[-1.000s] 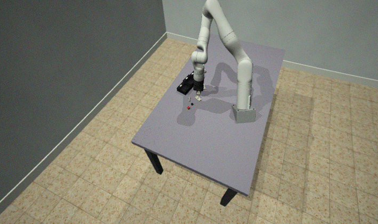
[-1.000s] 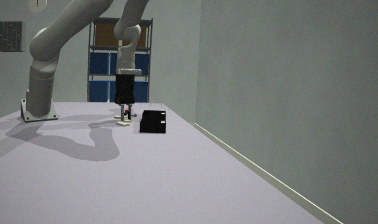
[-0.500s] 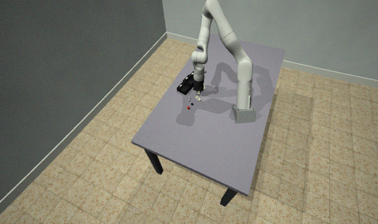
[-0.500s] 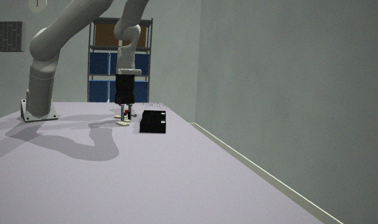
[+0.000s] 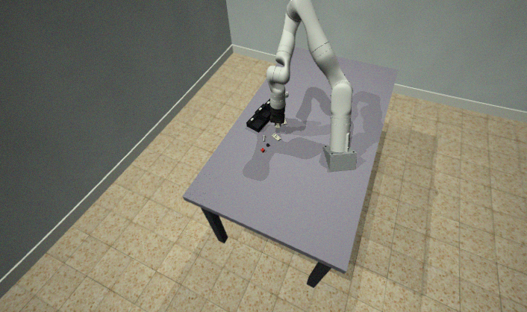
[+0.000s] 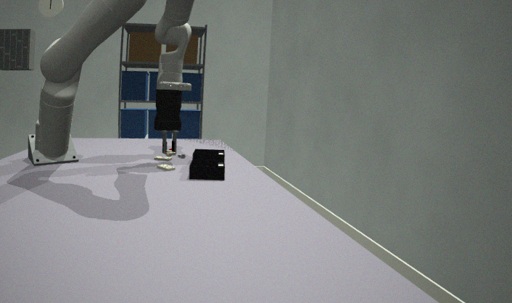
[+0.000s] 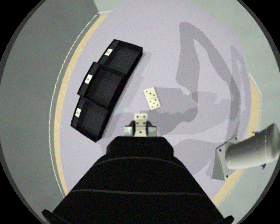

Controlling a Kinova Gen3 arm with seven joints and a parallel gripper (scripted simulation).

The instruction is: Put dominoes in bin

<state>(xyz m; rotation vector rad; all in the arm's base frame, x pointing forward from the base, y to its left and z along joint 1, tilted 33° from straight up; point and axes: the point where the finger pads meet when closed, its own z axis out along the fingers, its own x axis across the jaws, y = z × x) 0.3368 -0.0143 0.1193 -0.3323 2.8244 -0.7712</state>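
The grey bolt is 50 mm ahead of my hand, 90 mm to the left of it and 40 mm below it. Round my hand: black piece: 10 mm ahead, 130 mm to the left, 40 mm below; then pale domino: 10 mm below; then red piece: 30 mm ahead, 180 mm to the left, 40 mm below.
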